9 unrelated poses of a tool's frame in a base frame.
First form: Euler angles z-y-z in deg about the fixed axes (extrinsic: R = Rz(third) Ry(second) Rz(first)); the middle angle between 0 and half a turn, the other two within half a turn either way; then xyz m.
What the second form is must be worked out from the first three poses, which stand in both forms.
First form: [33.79 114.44 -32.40 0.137 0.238 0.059]
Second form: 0.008 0.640 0.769 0.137; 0.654 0.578 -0.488 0.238; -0.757 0.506 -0.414 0.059; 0 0 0 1
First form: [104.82 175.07 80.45 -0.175 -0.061 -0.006]
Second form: -0.911 0.412 0.014 -0.175; 0.412 0.907 0.085 -0.061; 0.022 0.083 -0.996 -0.006; 0 0 0 1
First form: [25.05 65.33 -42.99 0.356 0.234 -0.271]
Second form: 0.565 0.488 0.665 0.356; 0.052 0.783 -0.620 0.234; -0.823 0.385 0.417 -0.271; 0 0 0 1
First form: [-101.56 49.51 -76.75 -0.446 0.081 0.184]
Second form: -0.983 -0.049 0.174 -0.446; -0.098 -0.665 -0.740 0.081; 0.152 -0.745 0.649 0.184; 0 0 0 1
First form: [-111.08 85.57 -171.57 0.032 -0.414 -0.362]
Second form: -0.109 -0.124 -0.986 0.032; 0.927 0.345 -0.146 -0.414; 0.359 -0.930 0.077 -0.362; 0 0 0 1
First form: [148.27 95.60 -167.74 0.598 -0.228 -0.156]
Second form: 0.031 -0.231 -0.973 0.598; -0.532 0.820 -0.211 -0.228; 0.846 0.523 -0.098 -0.156; 0 0 0 1
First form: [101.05 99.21 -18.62 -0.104 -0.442 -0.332]
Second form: 0.342 0.088 0.935 -0.104; 0.920 -0.232 -0.315 -0.442; 0.189 0.969 -0.160 -0.332; 0 0 0 1
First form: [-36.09 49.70 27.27 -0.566 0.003 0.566]
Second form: 0.734 -0.032 0.678 -0.566; -0.284 0.893 0.349 0.003; -0.616 -0.449 0.647 0.566; 0 0 0 1
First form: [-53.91 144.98 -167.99 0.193 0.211 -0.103]
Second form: 0.304 0.770 -0.561 0.193; 0.891 -0.438 -0.119 0.211; -0.338 -0.464 -0.819 -0.103; 0 0 0 1
